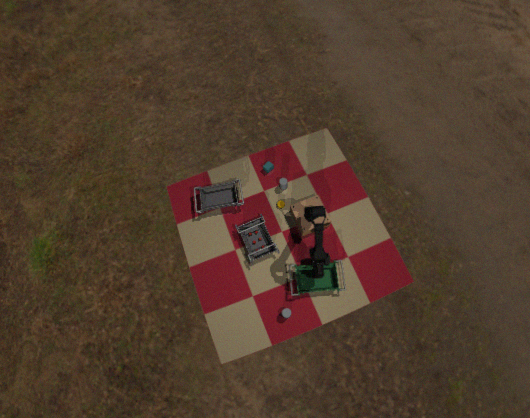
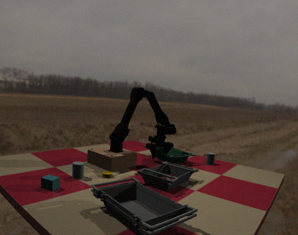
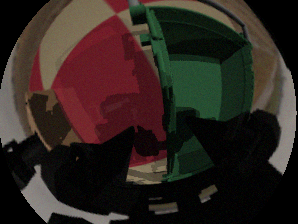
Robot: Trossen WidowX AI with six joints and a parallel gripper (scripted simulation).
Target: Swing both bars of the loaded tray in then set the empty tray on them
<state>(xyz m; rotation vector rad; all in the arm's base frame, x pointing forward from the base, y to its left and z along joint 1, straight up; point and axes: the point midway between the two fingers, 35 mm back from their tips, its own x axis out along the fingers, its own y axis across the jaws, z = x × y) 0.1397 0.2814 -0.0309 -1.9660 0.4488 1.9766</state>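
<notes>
My gripper tip is now 7 cm to the right of the green tray, 3 cm below it and 3 cm short of it. Also, from my gripper tip: yellow disc: 48 cm to the right, 3 cm behind; then teal cube: 77 cm to the right, 10 cm behind, 1 cm above.
</notes>
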